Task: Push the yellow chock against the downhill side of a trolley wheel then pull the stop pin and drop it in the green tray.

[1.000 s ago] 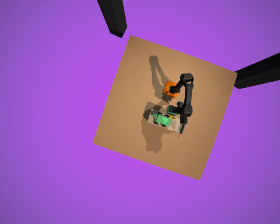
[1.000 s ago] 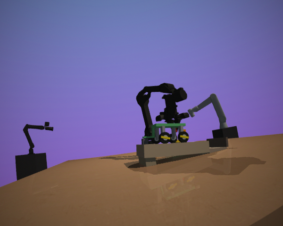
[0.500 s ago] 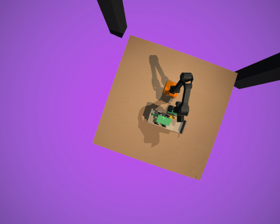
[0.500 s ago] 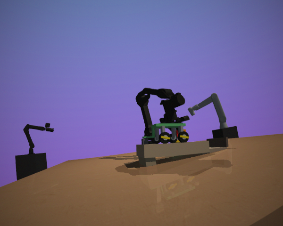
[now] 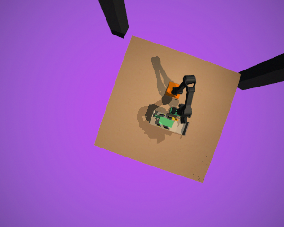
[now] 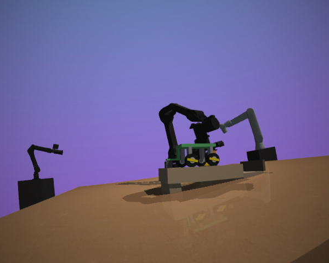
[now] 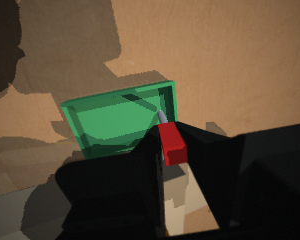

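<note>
The yellow chock is 80 mm ahead of my gripper tip, 40 mm to the right of it and 30 mm above it. From my gripper tip the other things lie so: red-headed stop pin (right at my gripper tip); trolley (150 mm ahead, 120 mm to the right, 50 mm above); dark end block (120 mm ahead, 140 mm to the left, 20 mm below).
</note>
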